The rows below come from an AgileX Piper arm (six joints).
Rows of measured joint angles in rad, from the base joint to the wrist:
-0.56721 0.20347 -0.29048 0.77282 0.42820 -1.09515
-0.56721 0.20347 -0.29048 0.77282 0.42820 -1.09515
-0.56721 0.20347 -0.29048 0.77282 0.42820 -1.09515
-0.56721 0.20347 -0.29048 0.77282 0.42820 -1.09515
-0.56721 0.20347 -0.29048 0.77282 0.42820 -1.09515
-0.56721 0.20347 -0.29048 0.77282 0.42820 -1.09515
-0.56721 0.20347 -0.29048 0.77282 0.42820 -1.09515
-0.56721 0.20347 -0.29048 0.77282 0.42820 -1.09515
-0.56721 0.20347 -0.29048 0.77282 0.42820 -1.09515
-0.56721 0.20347 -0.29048 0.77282 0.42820 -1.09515
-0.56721 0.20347 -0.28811 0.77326 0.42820 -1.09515
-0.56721 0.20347 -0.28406 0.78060 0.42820 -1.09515
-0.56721 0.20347 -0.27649 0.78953 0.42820 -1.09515
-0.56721 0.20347 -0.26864 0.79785 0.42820 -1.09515
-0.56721 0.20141 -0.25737 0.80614 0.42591 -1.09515
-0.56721 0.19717 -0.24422 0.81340 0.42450 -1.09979
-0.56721 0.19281 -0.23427 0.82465 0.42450 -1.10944
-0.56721 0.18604 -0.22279 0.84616 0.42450 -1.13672
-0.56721 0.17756 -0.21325 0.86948 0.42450 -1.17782
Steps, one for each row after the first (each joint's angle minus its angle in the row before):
0.00000 0.00000 0.00000 0.00000 0.00000 0.00000
0.00000 0.00000 0.00000 0.00000 0.00000 0.00000
0.00000 0.00000 0.00000 0.00000 0.00000 0.00000
0.00000 0.00000 0.00000 0.00000 0.00000 0.00000
0.00000 0.00000 0.00000 0.00000 0.00000 0.00000
0.00000 0.00000 0.00000 0.00000 0.00000 0.00000
0.00000 0.00000 0.00000 0.00000 0.00000 0.00000
0.00000 0.00000 0.00000 0.00000 0.00000 0.00000
0.00000 0.00000 0.00000 0.00000 0.00000 0.00000
0.00000 0.00000 0.00237 0.00044 0.00000 0.00000
0.00000 0.00000 0.00405 0.00734 0.00000 0.00000
0.00000 0.00000 0.00757 0.00893 0.00000 0.00000
0.00000 0.00000 0.00785 0.00832 0.00000 0.00000
0.00000 -0.00206 0.01127 0.00829 -0.00229 0.00000
0.00000 -0.00424 0.01315 0.00726 -0.00141 -0.00464
0.00000 -0.00436 0.00995 0.01125 0.00000 -0.00965
0.00000 -0.00677 0.01148 0.02151 0.00000 -0.02728
0.00000 -0.00848 0.00954 0.02332 0.00000 -0.04110

